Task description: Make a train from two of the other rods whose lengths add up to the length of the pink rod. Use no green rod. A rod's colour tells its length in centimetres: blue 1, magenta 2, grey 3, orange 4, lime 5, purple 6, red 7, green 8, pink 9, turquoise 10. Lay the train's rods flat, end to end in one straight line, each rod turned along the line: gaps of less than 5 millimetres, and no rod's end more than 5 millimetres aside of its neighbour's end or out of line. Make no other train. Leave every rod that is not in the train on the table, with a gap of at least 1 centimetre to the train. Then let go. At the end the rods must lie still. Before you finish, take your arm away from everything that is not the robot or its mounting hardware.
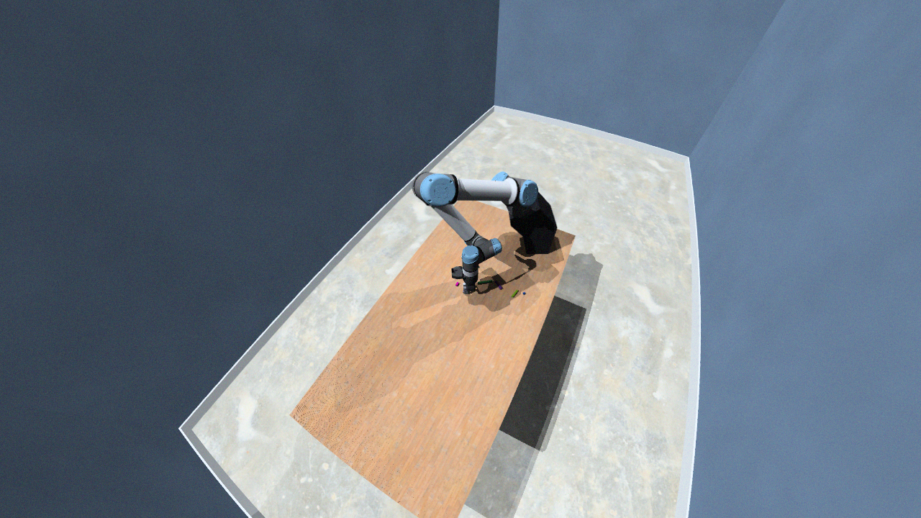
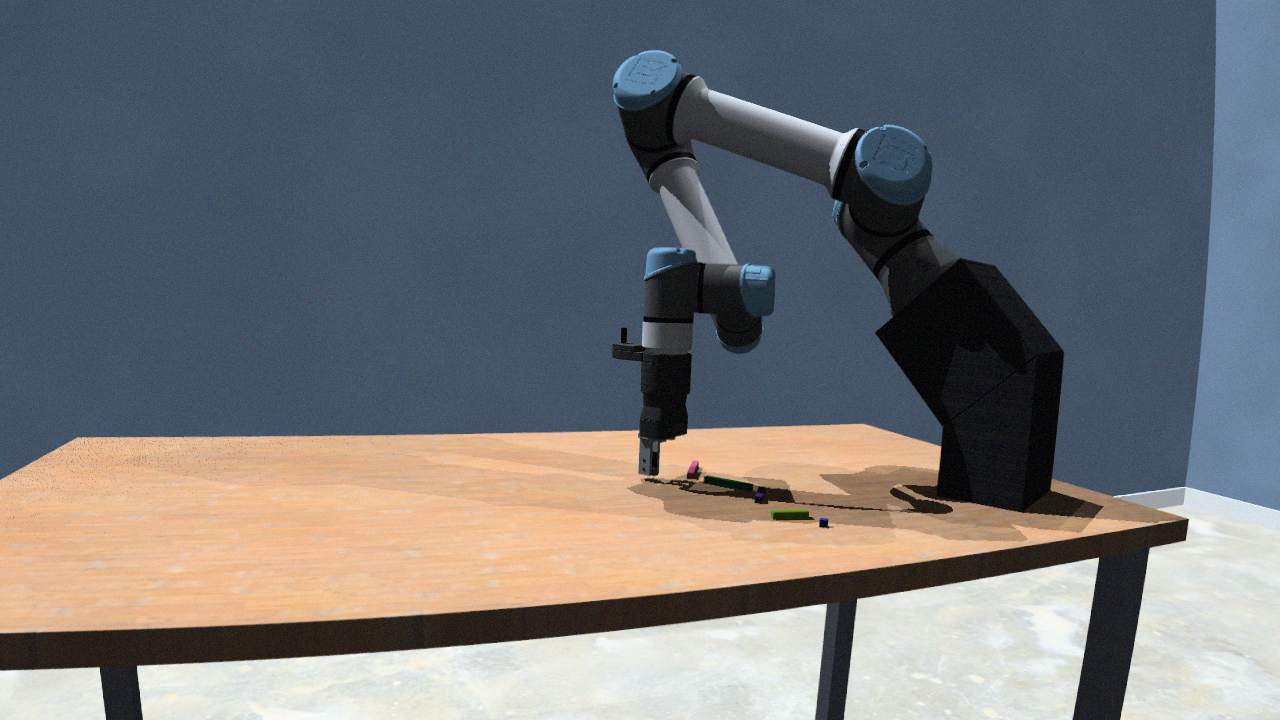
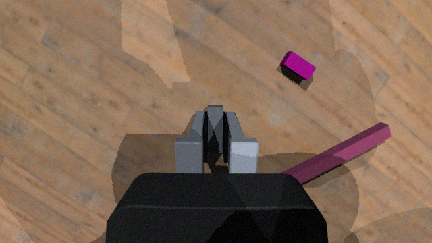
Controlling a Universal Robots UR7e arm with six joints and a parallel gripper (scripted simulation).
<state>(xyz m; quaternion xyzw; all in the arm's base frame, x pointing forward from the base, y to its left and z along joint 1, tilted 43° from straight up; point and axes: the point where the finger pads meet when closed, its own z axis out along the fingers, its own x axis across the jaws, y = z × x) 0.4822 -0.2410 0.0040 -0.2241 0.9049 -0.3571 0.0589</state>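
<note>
Right now the green rod is 90 mm behind my hand, 80 mm to the left of it and 20 mm below it. Also, from my hand: grey rod (10 mm below); magenta rod (40 mm behind, 60 mm to the right, 20 mm below); pink rod (90 mm behind, 10 mm to the right, 20 mm below).
</note>
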